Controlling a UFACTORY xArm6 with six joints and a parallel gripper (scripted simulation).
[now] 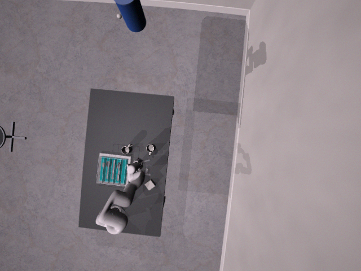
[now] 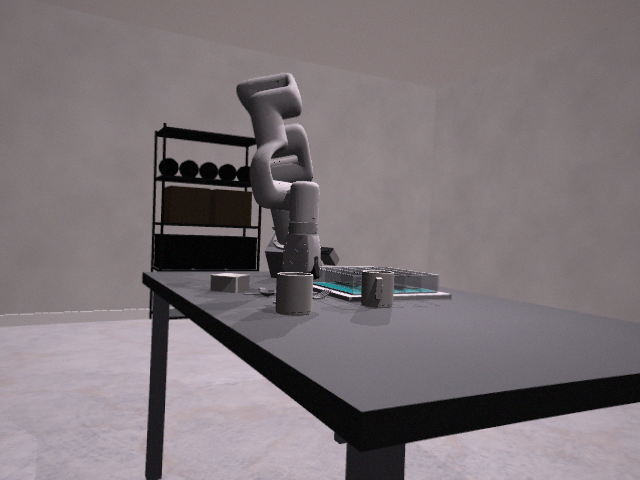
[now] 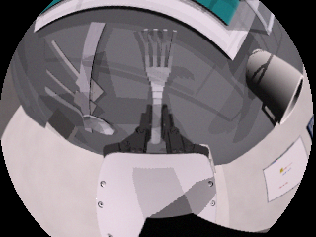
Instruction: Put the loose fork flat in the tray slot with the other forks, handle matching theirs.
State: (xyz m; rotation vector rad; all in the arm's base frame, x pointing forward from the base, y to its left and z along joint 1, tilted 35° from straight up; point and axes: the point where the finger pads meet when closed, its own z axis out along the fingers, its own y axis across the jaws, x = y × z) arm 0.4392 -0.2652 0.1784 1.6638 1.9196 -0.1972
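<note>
Now: hand 30 mm past the tray, 310 mm to the right of it and 30 mm below it. The rest, counted from my hand: small white box: 250 mm behind, 50 mm to the right.
</note>
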